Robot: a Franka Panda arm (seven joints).
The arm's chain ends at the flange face. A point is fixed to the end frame.
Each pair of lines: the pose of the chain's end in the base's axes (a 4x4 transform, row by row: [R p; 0 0 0 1], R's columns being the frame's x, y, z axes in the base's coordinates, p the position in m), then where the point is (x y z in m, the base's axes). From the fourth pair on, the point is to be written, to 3 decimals.
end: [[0.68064 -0.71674 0.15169 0.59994], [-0.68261 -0.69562 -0.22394 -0.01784], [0.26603 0.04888 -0.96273 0.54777], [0 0 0 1]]
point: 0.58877 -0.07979 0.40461
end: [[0.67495 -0.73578 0.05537 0.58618], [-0.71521 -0.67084 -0.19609 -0.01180], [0.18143 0.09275 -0.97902 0.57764], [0 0 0 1]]
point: 0.55974 -0.06837 0.43426
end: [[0.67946 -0.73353 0.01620 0.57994], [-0.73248 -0.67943 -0.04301 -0.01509], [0.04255 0.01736 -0.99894 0.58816], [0 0 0 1]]
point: 0.54771 -0.04901 0.43894
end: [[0.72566 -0.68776 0.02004 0.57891], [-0.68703 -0.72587 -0.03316 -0.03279], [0.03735 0.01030 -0.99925 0.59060], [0 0 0 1]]
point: 0.549 -0.067 0.441
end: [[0.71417 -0.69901 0.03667 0.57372], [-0.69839 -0.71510 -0.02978 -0.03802], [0.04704 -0.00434 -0.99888 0.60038], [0 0 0 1]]
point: 0.546 -0.072 0.450
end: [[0.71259 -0.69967 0.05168 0.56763], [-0.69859 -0.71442 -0.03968 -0.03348], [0.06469 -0.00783 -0.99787 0.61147], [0 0 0 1]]
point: 0.542 -0.069 0.461
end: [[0.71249 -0.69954 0.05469 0.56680], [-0.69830 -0.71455 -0.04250 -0.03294], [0.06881 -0.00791 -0.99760 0.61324], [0 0 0 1]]
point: 0.542 -0.068 0.463
